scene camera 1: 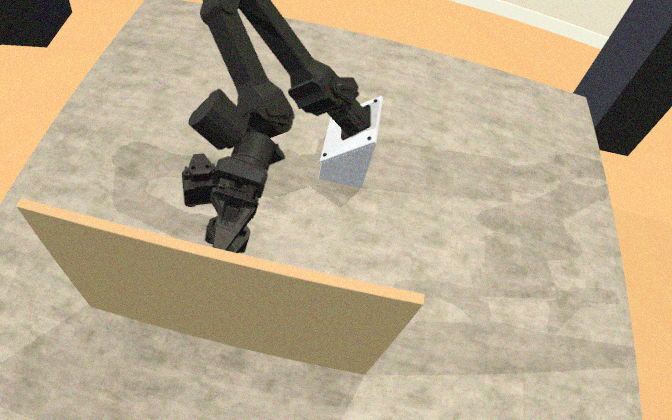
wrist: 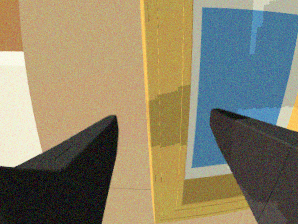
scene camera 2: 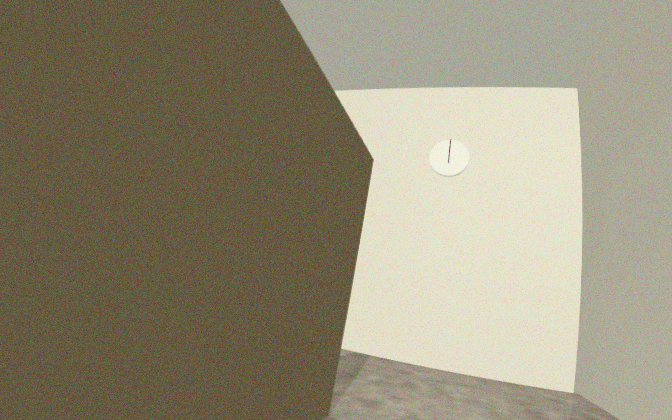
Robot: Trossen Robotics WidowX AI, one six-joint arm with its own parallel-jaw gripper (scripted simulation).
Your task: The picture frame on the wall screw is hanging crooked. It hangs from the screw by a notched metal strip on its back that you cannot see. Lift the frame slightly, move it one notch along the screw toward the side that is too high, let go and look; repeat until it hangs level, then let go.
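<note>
A picture frame and a wall board are visible, as is my gripper, which also appears in the wrist view.
</note>
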